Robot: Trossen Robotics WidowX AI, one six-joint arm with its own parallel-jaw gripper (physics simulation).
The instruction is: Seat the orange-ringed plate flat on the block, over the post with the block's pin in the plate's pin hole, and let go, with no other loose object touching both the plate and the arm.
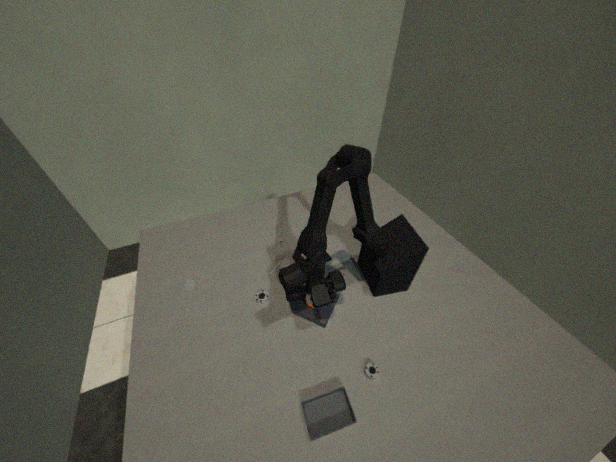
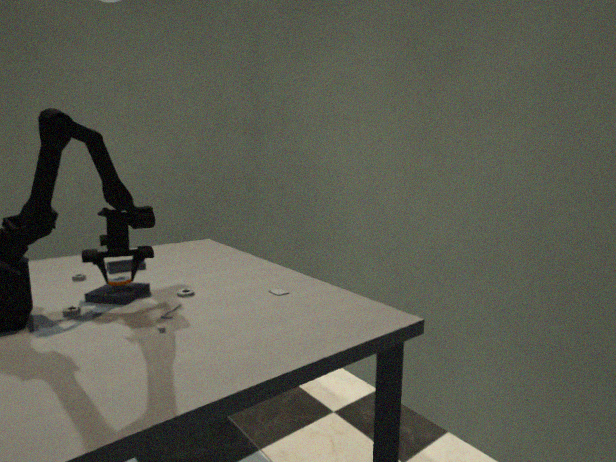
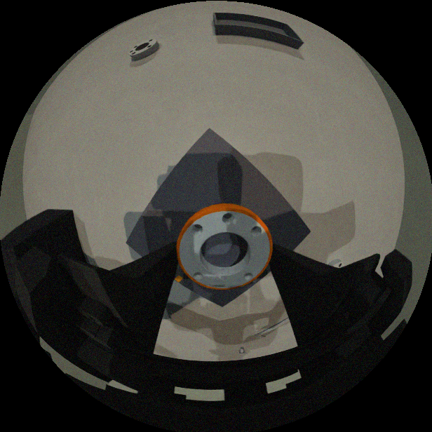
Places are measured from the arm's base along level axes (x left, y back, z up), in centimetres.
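Pixels of known places: gripper, between the fingertips: (image 2: pixel 119 282); arm's base, origin of its link: (image 1: pixel 385 246) (image 2: pixel 0 255).
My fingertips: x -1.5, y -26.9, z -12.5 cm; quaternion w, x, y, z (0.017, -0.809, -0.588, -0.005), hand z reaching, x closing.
Ahead of a thing's pixels: the offset from my fingertips to its top centre.
The orange-ringed plate {dx +0.1, dy +0.0, dz +0.9 cm} (image 1: pixel 310 301) (image 2: pixel 120 283) (image 3: pixel 211 227) is a grey disc with a large centre hole, small holes around it and an orange rim. My gripper (image 1: pixel 317 300) (image 2: pixel 120 281) (image 3: pixel 224 249) is shut on it, one finger on each side. The plate is about level, over the dark square block {dx -0.1, dy +0.5, dz -0.1 cm} (image 1: pixel 327 315) (image 2: pixel 117 296) (image 3: pixel 210 172), and seems slightly above its top. A dim round shape shows through the centre hole; I cannot tell if it is the post. A small orange spot (image 3: pixel 178 279) shows just outside the plate's lower-left rim. The pin hole's alignment is unclear.
Loose grey discs {dx -12.5, dy -14.4, dz -3.3 cm} (image 1: pixel 265 301) {dx +26.2, dy +3.0, dz -2.8 cm} (image 1: pixel 368 366) (image 2: pixel 185 295) (image 2: pixel 79 279) {dx -5.3, dy +14.6, dz -2.8 cm} (image 2: pixel 71 314) (image 3: pixel 150 51) lie around the block. A shallow tray {dx +28.0, dy -13.3, dz -1.8 cm} (image 1: pixel 328 414) (image 3: pixel 250 31) lies farther out. A flat white piece {dx -31.0, dy -35.6, dz -3.9 cm} (image 1: pixel 189 285) (image 2: pixel 279 292) and a tiny cube {dx -31.9, dy +3.5, dz -2.9 cm} (image 2: pixel 161 330) lie on the table.
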